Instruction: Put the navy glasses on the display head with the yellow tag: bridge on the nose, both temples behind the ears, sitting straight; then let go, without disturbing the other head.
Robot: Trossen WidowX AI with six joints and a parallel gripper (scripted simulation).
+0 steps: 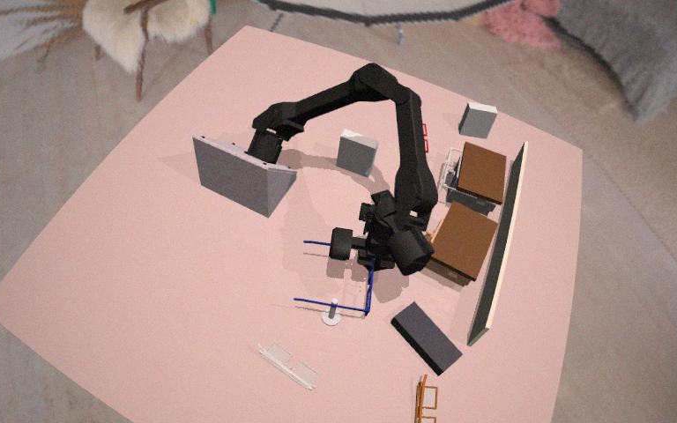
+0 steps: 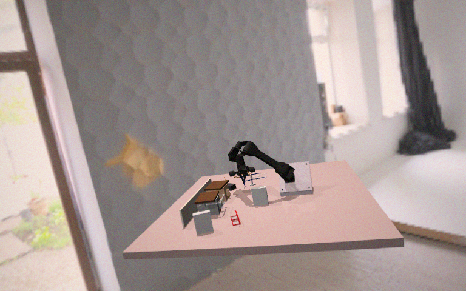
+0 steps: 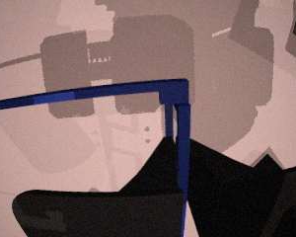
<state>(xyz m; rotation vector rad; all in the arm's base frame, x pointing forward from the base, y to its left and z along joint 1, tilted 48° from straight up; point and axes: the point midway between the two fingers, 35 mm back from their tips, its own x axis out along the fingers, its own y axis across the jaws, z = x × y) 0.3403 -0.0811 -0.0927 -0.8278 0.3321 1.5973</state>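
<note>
My gripper tip is now 110 mm to the left of the white stand, 30 mm past it and 30 mm above it. From my gripper tip the other things lie so: dark block: 170 mm ahead, 80 mm to the right, 40 mm below; long panel: 260 mm ahead, 250 mm to the left.
</note>
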